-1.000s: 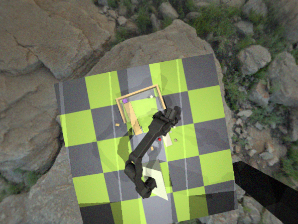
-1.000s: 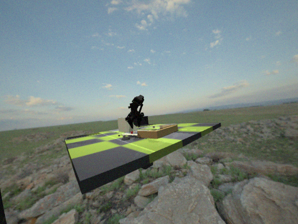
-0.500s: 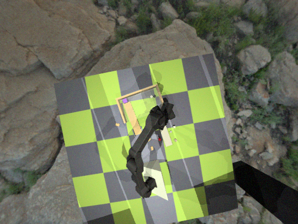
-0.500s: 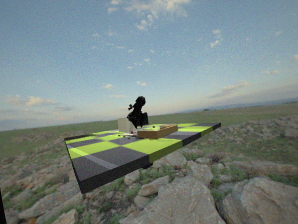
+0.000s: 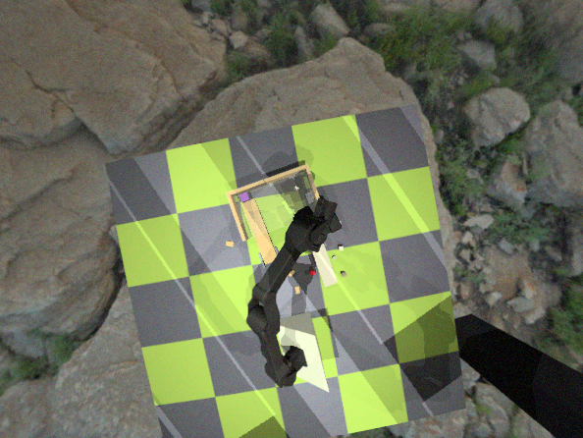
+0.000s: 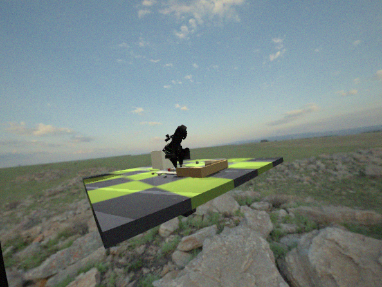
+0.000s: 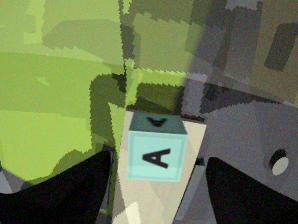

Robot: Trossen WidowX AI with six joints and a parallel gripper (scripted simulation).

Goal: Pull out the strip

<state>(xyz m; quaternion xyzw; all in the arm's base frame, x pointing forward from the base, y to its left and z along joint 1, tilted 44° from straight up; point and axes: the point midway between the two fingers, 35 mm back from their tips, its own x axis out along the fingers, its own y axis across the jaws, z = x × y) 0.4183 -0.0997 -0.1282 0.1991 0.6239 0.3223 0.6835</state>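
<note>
The labelled cube is 2 cm below my gripper tip. Also, from my gripper tip: pale strip: 11 cm behind, 4 cm below, 1 cm to the right; red piece: 16 cm behind, 4 cm to the left, 3 cm below.
</note>
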